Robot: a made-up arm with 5 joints. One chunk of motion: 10 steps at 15 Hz.
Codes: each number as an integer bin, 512 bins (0 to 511) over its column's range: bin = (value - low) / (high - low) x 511, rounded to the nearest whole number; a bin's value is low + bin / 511 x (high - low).
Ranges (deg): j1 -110..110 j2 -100.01..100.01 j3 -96.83..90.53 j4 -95.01..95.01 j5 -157.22..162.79
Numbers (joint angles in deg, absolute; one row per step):
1: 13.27 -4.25 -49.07 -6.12 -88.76
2: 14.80 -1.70 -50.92 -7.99 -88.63
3: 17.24 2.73 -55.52 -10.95 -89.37
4: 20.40 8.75 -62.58 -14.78 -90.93
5: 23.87 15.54 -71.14 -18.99 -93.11
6: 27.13 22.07 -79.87 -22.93 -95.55
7: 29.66 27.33 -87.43 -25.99 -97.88
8: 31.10 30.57 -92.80 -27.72 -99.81
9: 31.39 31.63 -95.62 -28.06 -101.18
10: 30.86 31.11 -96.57 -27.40 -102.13
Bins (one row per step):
1: 286 245 130 239 109
2: 290 251 125 234 110
3: 296 262 113 226 108
4: 303 278 93 216 106
5: 311 295 70 204 102
6: 319 312 46 194 98
7: 324 325 26 186 95
8: 328 334 11 181 92
9: 328 336 3 180 89
10: 327 335 1 182 88

